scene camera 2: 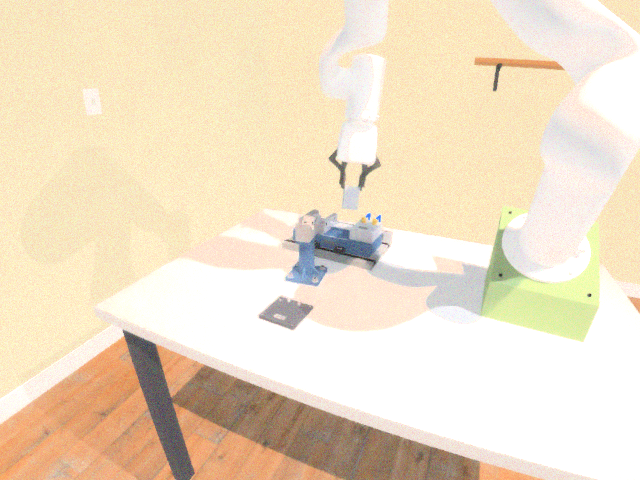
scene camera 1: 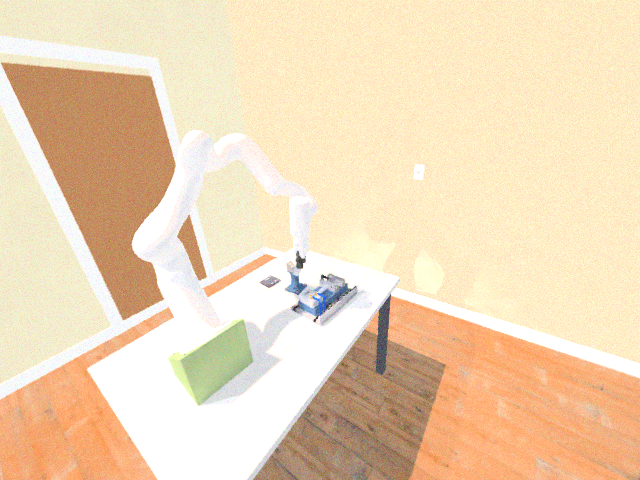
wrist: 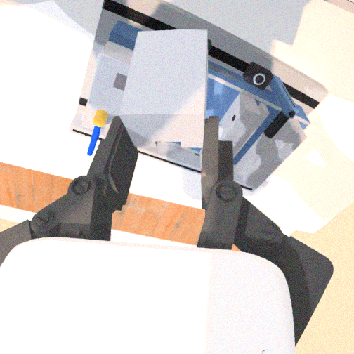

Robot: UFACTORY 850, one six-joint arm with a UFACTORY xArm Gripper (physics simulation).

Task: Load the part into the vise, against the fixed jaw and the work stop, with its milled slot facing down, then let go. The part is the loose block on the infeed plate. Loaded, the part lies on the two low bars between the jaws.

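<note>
The part, a pale grey block (scene camera 2: 350, 198) (wrist: 165, 75), is between the fingers of my gripper (scene camera 1: 300, 266) (scene camera 2: 352, 187) (wrist: 168, 135), which is shut on it. The block hangs above the vise (scene camera 1: 309, 308) (scene camera 2: 347, 246) (wrist: 222, 102), apart from it in the second scene view. In the wrist view it covers the space beside the left pale jaw (wrist: 106, 82); the other jaw (wrist: 245, 111) shows to the right. A small step shows in the block's lower edge there; I cannot tell which way its slot faces. The two low bars are not clearly visible.
A blue stand (scene camera 1: 294, 280) (scene camera 2: 306, 258) with a pale head rises close beside the vise. The dark infeed plate (scene camera 1: 270, 281) (scene camera 2: 286, 313) lies beyond it. Yellow and blue pieces (scene camera 2: 372, 219) (wrist: 100, 119) stand up by one jaw. The green base block (scene camera 1: 222, 361) (scene camera 2: 537, 310) carries the arm.
</note>
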